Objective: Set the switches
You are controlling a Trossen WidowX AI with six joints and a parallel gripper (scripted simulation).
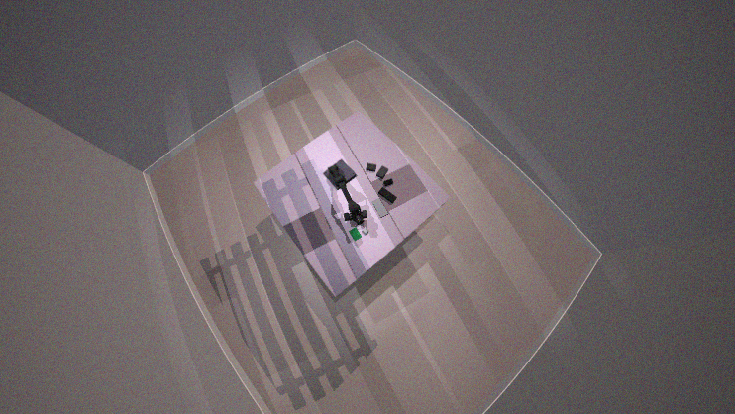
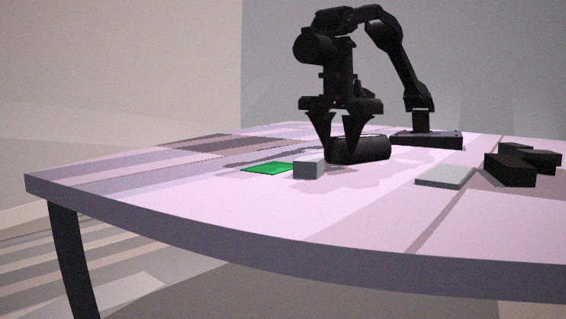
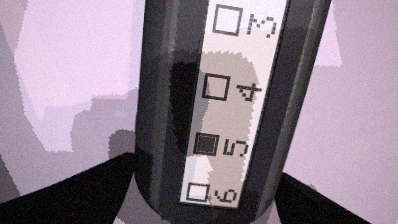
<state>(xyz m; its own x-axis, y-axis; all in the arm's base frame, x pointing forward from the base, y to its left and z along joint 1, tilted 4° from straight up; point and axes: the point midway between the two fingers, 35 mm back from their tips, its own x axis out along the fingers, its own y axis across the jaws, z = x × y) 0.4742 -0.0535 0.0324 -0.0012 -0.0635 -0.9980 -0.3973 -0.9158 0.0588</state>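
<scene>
Now: gripper tip 13 cm short of the grey cube, 1 cm to the right of it and 1 cm above it. Round my gripper tip: flat green plate: 10 cm ahead, 7 cm to the right, 2 cm below; light grey slab: 23 cm to the left, 2 cm below, 2 cm ahead.
</scene>
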